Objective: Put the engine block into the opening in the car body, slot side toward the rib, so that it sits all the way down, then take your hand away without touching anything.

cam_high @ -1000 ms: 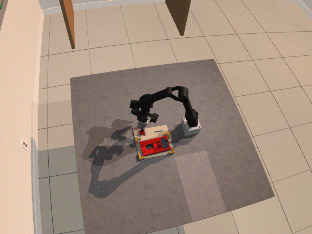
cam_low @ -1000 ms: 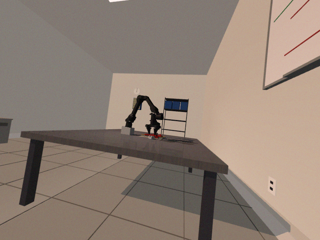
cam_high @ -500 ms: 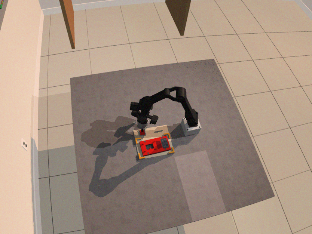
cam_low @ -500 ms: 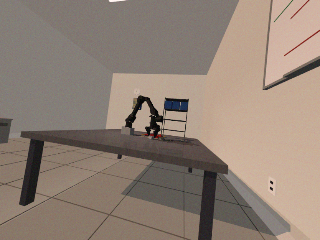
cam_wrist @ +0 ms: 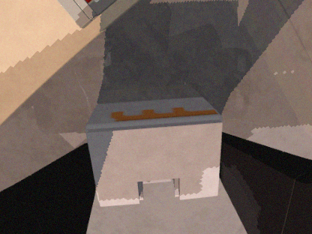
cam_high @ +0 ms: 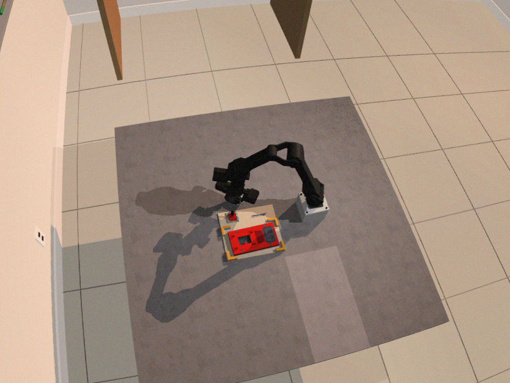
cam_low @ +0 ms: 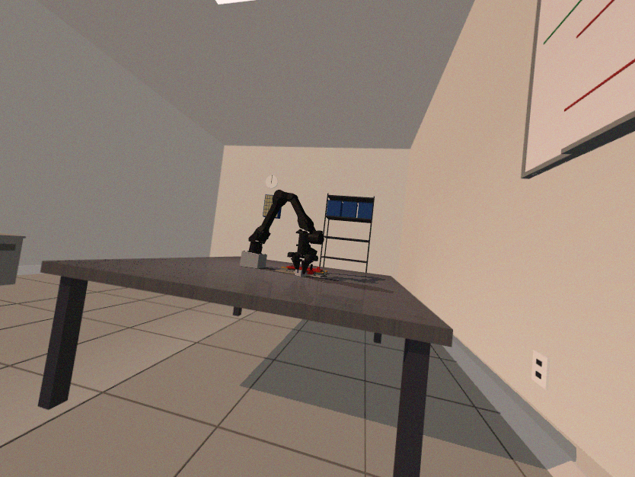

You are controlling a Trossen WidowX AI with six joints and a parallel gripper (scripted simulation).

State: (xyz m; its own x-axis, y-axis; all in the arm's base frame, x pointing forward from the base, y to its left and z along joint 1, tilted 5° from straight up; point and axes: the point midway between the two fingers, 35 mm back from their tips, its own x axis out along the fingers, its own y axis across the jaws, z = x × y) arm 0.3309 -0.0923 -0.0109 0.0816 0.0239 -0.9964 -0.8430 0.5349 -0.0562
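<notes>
Right now the black stick is 8 cm to the left of my gripper tip, 3 cm ahead of it and 2 cm above it. From my gripper tip the other things lie so: engine block (right at my gripper tip).
</notes>
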